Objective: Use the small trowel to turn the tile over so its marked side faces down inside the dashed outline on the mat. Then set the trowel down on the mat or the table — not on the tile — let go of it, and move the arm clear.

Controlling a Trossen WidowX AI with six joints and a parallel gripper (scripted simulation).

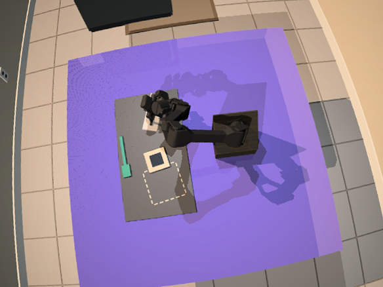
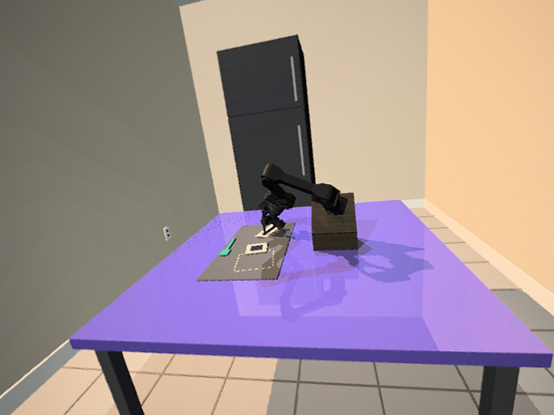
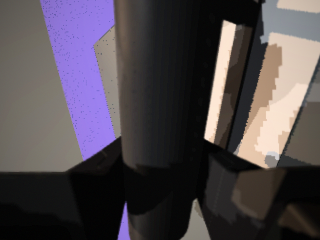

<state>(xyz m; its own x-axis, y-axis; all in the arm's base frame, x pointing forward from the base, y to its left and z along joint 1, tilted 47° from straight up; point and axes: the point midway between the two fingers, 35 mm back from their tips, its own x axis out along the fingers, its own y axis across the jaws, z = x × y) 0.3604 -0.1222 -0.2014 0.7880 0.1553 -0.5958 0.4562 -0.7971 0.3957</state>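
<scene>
Now: the grey mat 20 cm to the left of my gripper tip, 7 cm below it and 3 cm ahead of it. From my gripper tip the other things lie so: trowel: 2 cm behind, 1 cm to the left, 1 cm below; then green flat tool: 21 cm to the left, 17 cm ahead, 5 cm below; then tile: 24 cm to the left, 4 cm below, 1 cm ahead.
</scene>
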